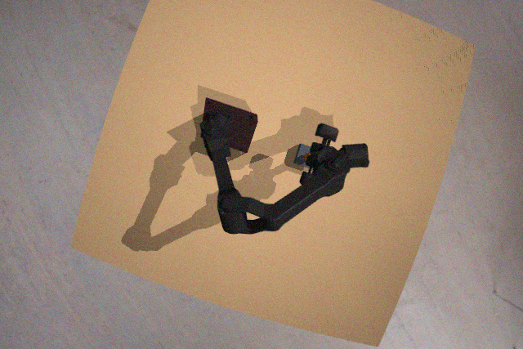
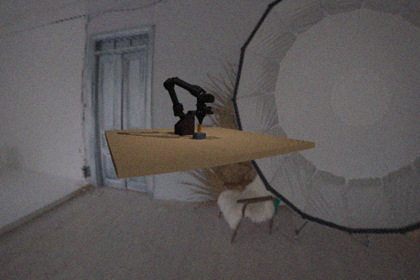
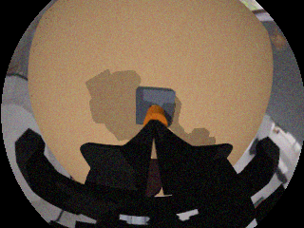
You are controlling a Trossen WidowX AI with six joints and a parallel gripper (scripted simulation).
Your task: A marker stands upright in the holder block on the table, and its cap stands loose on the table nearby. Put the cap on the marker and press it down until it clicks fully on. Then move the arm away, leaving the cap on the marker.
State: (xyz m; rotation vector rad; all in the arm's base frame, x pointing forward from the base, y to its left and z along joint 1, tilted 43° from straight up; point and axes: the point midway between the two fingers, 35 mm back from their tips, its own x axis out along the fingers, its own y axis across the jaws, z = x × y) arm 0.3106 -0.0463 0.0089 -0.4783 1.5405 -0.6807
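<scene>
My gripper tip is now 2 cm above the orange cap and 1 cm past it. Round my gripper tip: grey holder block 9 cm below, 1 cm behind.
</scene>
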